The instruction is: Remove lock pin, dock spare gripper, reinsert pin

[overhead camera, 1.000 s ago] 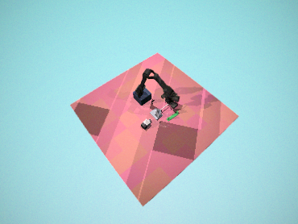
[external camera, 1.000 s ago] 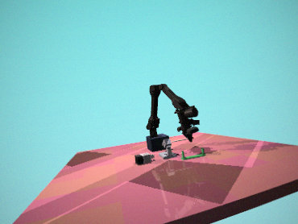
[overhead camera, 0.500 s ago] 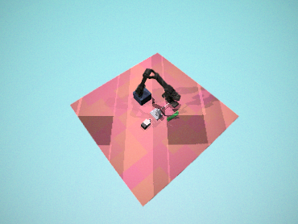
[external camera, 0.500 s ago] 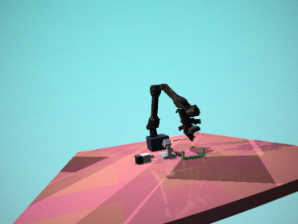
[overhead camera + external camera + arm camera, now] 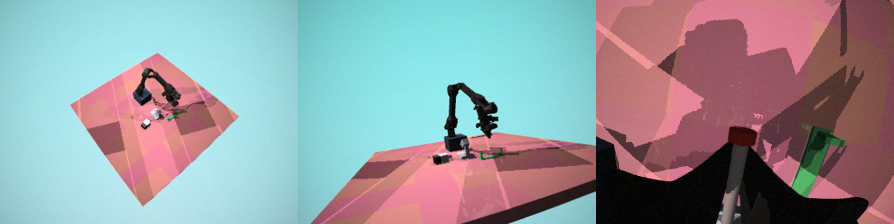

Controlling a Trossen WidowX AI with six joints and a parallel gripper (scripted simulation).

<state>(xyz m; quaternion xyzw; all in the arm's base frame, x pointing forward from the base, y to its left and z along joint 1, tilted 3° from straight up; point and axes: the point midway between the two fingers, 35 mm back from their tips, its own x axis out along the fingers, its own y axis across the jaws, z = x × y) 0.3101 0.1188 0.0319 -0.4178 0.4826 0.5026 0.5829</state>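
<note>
My gripper tip is now 100 mm short of the green rest, 70 mm to the left of it and 60 mm above it. The rest, counted from my gripper tip: spare gripper 310 mm to the right, 70 mm below, 40 mm behind; grey mount 160 mm to the right, 30 mm below, 30 mm behind.
</note>
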